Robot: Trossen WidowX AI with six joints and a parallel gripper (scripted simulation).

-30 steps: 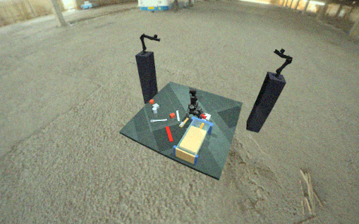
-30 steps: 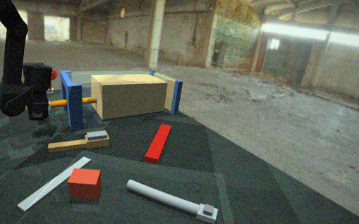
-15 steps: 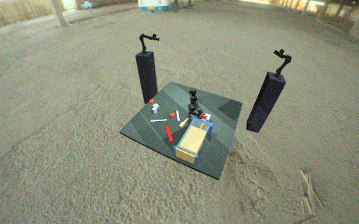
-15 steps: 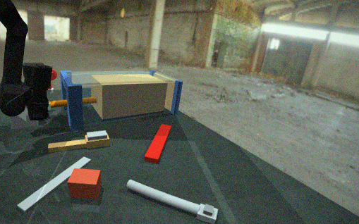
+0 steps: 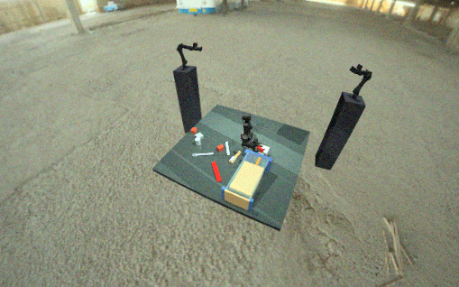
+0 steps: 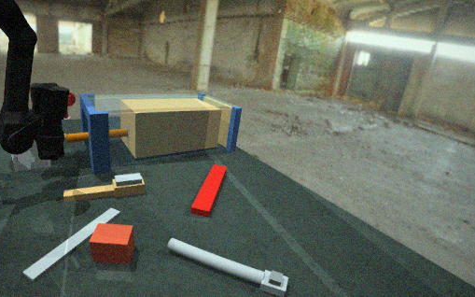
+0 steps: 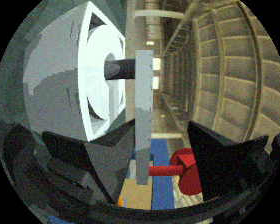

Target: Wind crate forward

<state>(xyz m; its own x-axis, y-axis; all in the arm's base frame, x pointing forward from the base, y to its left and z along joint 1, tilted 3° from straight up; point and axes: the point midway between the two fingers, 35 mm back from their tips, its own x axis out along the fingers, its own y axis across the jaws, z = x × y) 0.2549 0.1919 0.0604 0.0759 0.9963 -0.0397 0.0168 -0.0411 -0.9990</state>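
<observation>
Now: gripper tip 10 mm to the left of the winch handle, 10 mm short of it and 10 mm above it. Round my gripper tip: wooden-handled tool 250 mm to the right, 120 mm below, 90 mm ahead; then winch 100 mm below, 70 mm behind, 10 mm to the right; then red knob 50 mm ahead, 20 mm to the right, 20 mm above.
</observation>
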